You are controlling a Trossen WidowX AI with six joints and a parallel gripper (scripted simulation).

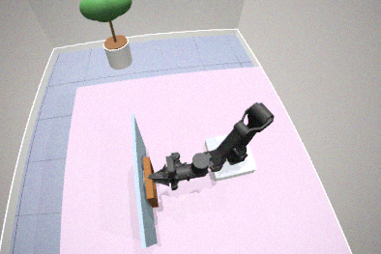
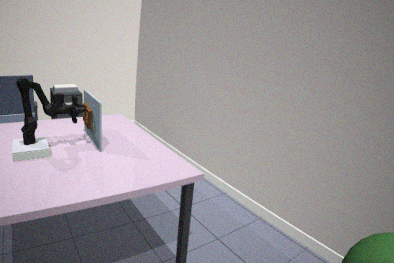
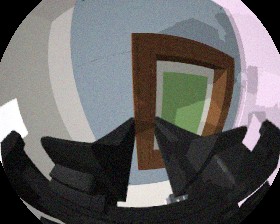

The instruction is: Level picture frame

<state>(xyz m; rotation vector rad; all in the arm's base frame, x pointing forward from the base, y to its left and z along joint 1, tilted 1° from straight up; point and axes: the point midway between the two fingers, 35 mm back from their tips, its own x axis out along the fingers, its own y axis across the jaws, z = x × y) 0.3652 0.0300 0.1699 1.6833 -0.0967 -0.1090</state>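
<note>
My gripper tip is now 5 cm above the brown wooden picture frame and 1 cm short of it. Round my gripper tip: wall panel: 7 cm below, 2 cm ahead.
</note>
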